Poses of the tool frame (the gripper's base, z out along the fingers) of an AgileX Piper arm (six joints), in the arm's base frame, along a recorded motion.
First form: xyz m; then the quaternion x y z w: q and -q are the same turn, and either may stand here.
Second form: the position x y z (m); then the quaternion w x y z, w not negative. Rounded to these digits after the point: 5 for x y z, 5 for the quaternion.
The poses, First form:
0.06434, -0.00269, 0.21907, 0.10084, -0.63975, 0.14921, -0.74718
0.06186, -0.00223, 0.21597, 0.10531, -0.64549, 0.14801, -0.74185
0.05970, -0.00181, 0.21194, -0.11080, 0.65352, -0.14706, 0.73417
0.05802, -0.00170, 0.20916, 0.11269, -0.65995, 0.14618, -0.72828
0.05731, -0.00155, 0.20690, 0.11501, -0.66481, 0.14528, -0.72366
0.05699, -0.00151, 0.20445, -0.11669, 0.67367, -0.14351, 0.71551
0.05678, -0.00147, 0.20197, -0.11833, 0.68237, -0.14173, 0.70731
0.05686, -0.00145, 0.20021, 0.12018, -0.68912, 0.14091, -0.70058
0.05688, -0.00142, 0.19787, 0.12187, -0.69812, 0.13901, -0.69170
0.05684, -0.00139, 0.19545, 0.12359, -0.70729, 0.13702, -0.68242
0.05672, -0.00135, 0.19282, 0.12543, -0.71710, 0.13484, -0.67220
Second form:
0.06434, -0.00269, 0.21907, 0.74718, -0.10084, 0.63975, -0.14921
0.06186, -0.00223, 0.21597, 0.74185, -0.10531, 0.64549, -0.14801
0.05970, -0.00181, 0.21194, 0.73417, -0.11080, 0.65352, -0.14706
0.05802, -0.00170, 0.20916, 0.72828, -0.11269, 0.65995, -0.14618
0.05731, -0.00155, 0.20690, 0.72366, -0.11501, 0.66481, -0.14528
0.05699, -0.00151, 0.20445, 0.71551, -0.11669, 0.67367, -0.14351
0.05678, -0.00147, 0.20197, 0.70731, -0.11833, 0.68237, -0.14173
0.05686, -0.00145, 0.20021, 0.70058, -0.12018, 0.68912, -0.14091
0.05688, -0.00142, 0.19787, 0.69170, -0.12187, 0.69812, -0.13901
0.05684, -0.00139, 0.19545, 0.68242, -0.12359, 0.70729, -0.13702
0.05672, -0.00135, 0.19282, 0.67220, -0.12543, 0.71710, -0.13484

